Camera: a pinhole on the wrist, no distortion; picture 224 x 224 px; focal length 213.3 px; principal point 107.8 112.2 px. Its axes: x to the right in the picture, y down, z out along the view. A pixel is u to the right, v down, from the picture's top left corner.
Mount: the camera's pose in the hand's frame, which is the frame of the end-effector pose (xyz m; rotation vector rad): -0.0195 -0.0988 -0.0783 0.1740 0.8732 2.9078
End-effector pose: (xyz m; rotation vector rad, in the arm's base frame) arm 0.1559 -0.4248 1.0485 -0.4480 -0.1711 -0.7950
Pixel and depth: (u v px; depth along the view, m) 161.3 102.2 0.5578
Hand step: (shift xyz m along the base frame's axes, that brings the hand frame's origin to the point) 0.1275 0.3717 0.2367
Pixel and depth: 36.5 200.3 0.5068
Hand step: 0.1355 0.0545 0.4671
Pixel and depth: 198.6 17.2 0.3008
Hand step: 0.0739 0.2283 0.0036
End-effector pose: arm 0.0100 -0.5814 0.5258 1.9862 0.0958 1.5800
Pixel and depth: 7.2 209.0 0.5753
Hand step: 0.5762 -0.0501 0.1894
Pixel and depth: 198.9 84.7 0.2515
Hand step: 0.0606 -0.1488 -0.0533
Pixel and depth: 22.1 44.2 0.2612
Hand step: 0.0833 -0.0634 0.1466
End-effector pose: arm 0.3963 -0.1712 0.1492 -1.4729 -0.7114 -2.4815
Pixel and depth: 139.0 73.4 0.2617
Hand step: 0.1321 -0.0226 0.0577
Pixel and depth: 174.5 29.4 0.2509
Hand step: 0.1404 -0.0776 0.0244
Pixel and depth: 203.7 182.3 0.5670
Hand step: 0.5373 0.1527 0.0558
